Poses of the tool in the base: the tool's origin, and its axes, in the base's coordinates. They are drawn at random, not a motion.
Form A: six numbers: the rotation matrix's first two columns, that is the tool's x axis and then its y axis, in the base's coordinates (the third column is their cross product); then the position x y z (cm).
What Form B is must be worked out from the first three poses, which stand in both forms.
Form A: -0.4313 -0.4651 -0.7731 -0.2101 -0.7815 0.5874 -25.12 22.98 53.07
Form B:
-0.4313 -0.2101 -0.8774 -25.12
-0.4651 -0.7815 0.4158 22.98
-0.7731 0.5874 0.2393 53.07
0 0 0 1

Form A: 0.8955 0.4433 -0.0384 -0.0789 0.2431 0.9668 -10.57 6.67 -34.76
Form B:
0.8955 -0.0789 0.4379 -10.57
0.4433 0.2431 -0.8627 6.67
-0.0384 0.9668 0.2527 -34.76
0 0 0 1

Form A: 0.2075 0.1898 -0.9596 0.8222 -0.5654 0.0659 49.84 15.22 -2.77
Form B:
0.2075 0.8222 -0.5301 49.84
0.1898 -0.5654 -0.8027 15.22
-0.9596 0.0659 -0.2734 -2.77
0 0 0 1

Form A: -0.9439 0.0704 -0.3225 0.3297 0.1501 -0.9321 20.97 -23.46 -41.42
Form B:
-0.9439 0.3297 -0.0172 20.97
0.0704 0.1501 -0.9861 -23.46
-0.3225 -0.9321 -0.1649 -41.42
0 0 0 1

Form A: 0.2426 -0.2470 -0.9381 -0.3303 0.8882 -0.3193 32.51 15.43 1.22
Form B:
0.2426 -0.3303 0.9121 32.51
-0.2470 0.8882 0.3873 15.43
-0.9381 -0.3193 0.1339 1.22
0 0 0 1

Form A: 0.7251 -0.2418 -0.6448 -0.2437 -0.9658 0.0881 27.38 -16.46 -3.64
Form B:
0.7251 -0.2437 -0.6441 27.38
-0.2418 -0.9658 0.0933 -16.46
-0.6448 0.0881 -0.7592 -3.64
0 0 0 1

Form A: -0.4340 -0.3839 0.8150 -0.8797 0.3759 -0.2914 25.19 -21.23 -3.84
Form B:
-0.4340 -0.8797 -0.1945 25.19
-0.3839 0.3759 -0.8434 -21.23
0.8150 -0.2914 -0.5009 -3.84
0 0 0 1

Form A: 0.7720 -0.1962 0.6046 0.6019 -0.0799 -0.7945 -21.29 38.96 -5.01
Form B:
0.7720 0.6019 0.2042 -21.29
-0.1962 -0.0799 0.9773 38.96
0.6046 -0.7945 0.0564 -5.01
0 0 0 1

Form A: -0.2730 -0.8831 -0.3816 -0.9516 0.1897 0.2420 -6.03 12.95 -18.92
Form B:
-0.2730 -0.9516 -0.1413 -6.03
-0.8831 0.1897 0.4292 12.95
-0.3816 0.2420 -0.8921 -18.92
0 0 0 1

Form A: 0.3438 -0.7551 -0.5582 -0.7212 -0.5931 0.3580 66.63 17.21 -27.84
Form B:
0.3438 -0.7212 -0.6014 66.63
-0.7551 -0.5931 0.2795 17.21
-0.5582 0.3580 -0.7485 -27.84
0 0 0 1

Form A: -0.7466 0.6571 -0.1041 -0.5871 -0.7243 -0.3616 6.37 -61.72 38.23
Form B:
-0.7466 -0.5871 -0.3130 6.37
0.6571 -0.7243 -0.2089 -61.72
-0.1041 -0.3616 0.9265 38.23
0 0 0 1

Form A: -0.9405 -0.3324 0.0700 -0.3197 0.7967 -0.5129 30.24 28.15 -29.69
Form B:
-0.9405 -0.3197 0.1147 30.24
-0.3324 0.7967 -0.5048 28.15
0.0700 -0.5129 -0.8556 -29.69
0 0 0 1

